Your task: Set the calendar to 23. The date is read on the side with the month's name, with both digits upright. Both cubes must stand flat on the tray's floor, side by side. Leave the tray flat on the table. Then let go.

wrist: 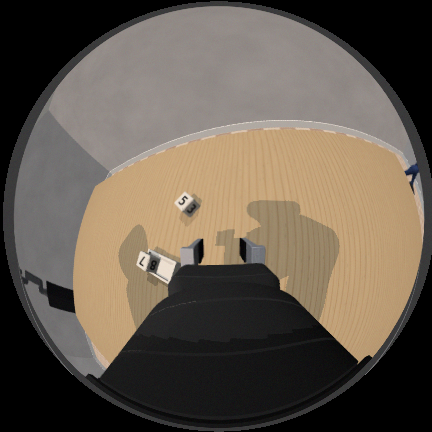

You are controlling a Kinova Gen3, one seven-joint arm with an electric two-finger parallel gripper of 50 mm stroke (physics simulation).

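A white cube [187, 204] lies on the table, left of and beyond the fingers. It shows a 5 on its top and a 3 on a shaded side facing the lower right. A second white cube [147, 262] is at the left end of the white tray [172, 274]; it shows a 7 on its top and an 8 on a shaded side facing the tray's other half. That other half holds no cube. The tray's right end is partly hidden by the gripper body, and no month name can be read. My gripper [221, 246] is open and empty, to the right of the tray.
The wooden table [350, 185] carries the arm's shadows, right of the fingers and around the tray. Its far edge curves across the view, with grey floor beyond. A blue object [412, 171] shows at the far right edge, and a black object [60, 297] beyond the table's left edge.
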